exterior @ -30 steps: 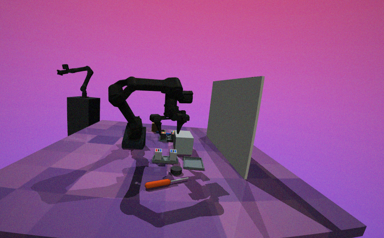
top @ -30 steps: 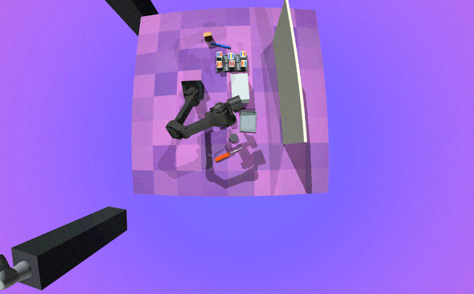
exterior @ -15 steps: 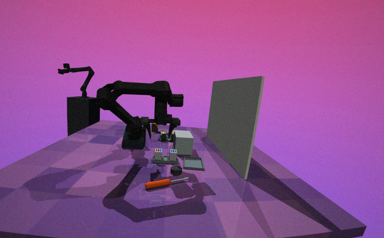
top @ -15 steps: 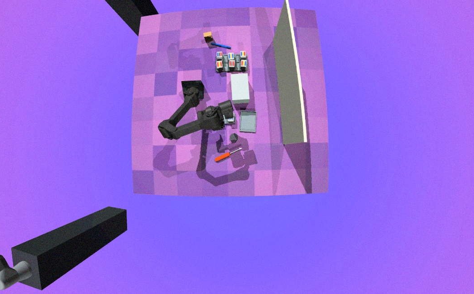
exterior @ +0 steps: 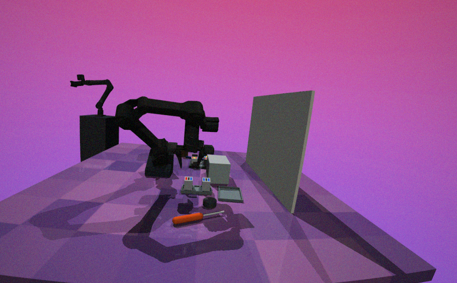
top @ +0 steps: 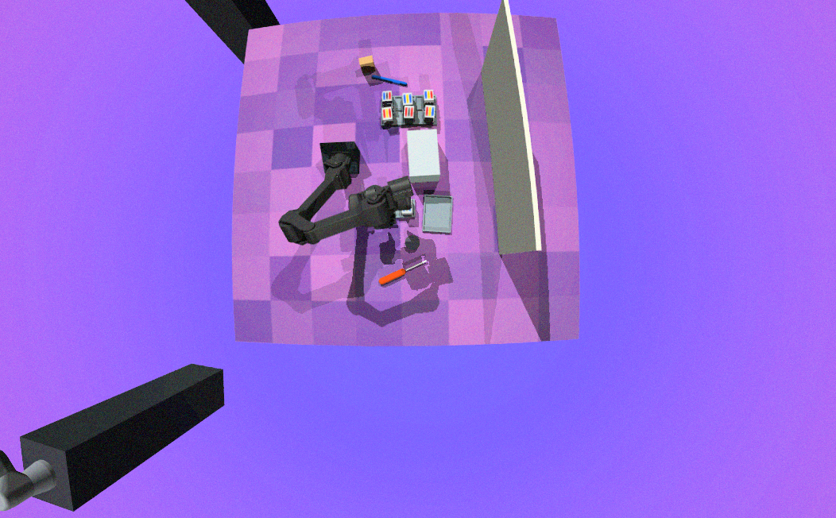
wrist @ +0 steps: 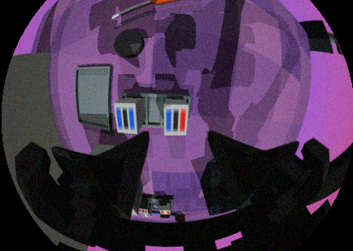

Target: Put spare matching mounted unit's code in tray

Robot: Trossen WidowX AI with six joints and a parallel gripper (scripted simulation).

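My gripper tip is 40 mm short of the low grey rack, 10 mm to the right of it and 90 mm above it. Round my gripper tip: dark puck: 100 mm ahead, 110 mm to the right, 90 mm below; tall grey panel: 360 mm ahead, 220 mm to the left, 130 mm above; grey tray: 180 mm ahead, 90 mm below.
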